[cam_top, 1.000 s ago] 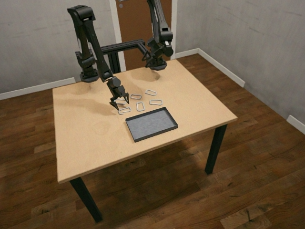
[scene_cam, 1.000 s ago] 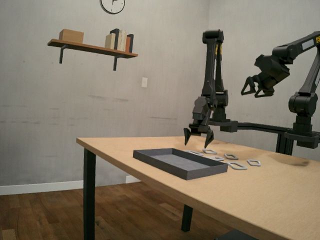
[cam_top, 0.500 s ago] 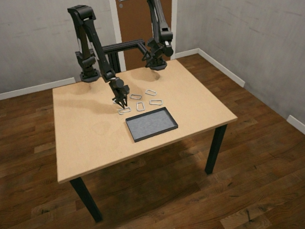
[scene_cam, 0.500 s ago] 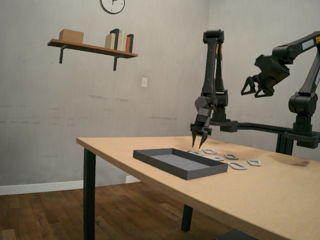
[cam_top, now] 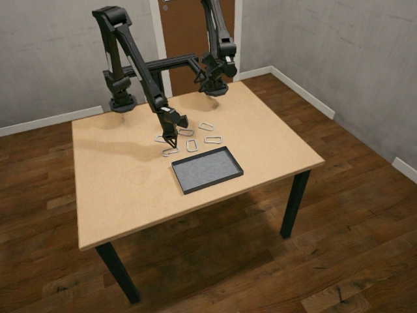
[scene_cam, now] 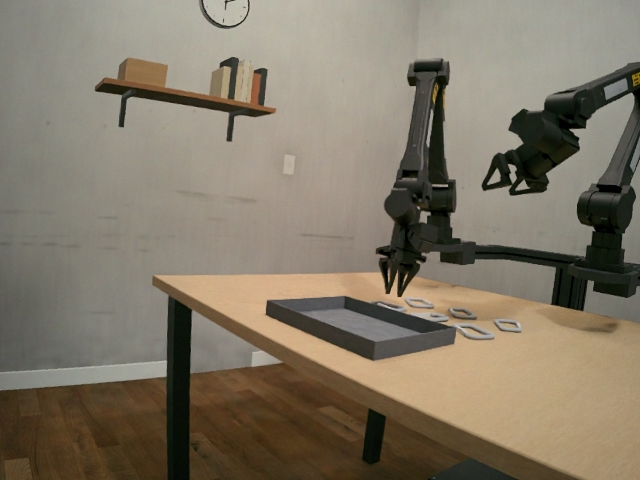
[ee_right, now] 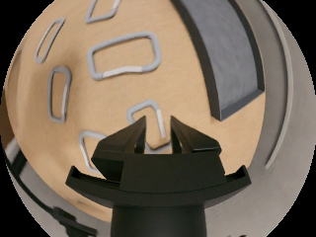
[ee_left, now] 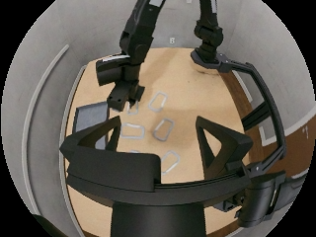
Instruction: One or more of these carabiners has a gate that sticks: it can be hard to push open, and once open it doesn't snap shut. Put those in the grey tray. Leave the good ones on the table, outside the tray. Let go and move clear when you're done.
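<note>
My right hand is 18 cm short of the grey tray, 12 cm to the right of it and 3 cm above it.
</note>
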